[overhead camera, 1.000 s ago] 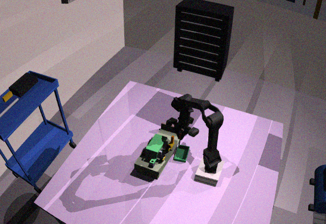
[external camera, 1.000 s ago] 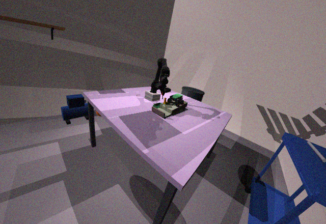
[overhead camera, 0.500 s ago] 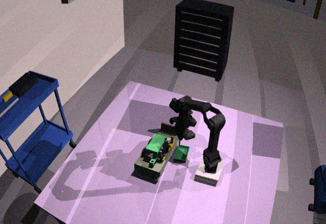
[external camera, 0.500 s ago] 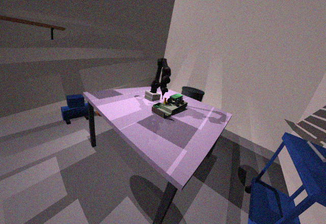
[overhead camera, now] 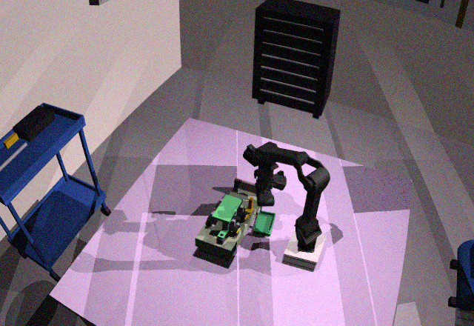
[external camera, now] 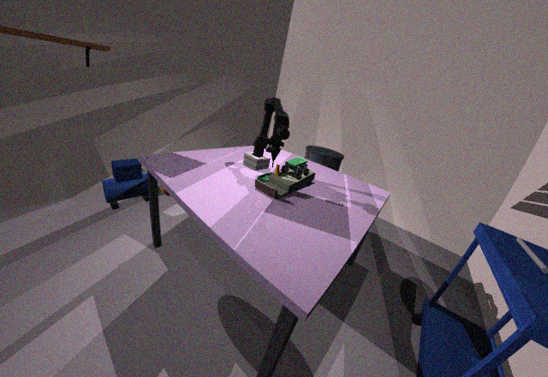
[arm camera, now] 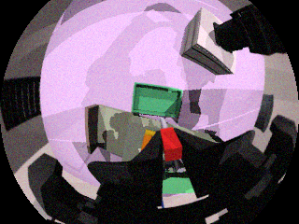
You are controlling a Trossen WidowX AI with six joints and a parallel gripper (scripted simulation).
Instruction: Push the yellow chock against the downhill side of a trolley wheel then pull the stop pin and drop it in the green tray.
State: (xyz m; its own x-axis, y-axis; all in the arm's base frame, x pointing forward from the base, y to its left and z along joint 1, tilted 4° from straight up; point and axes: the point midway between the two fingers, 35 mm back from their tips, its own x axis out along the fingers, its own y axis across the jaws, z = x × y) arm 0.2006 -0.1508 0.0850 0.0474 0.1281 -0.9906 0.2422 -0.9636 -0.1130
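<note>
Right now the green tray is 14 cm below my gripper tip and 2 cm behind it. Round my gripper tip: yellow chock (5 cm below, 5 cm ahead); green-topped trolley (12 cm ahead, 8 cm to the left, 2 cm below); red-headed stop pin (right at my gripper tip).
</note>
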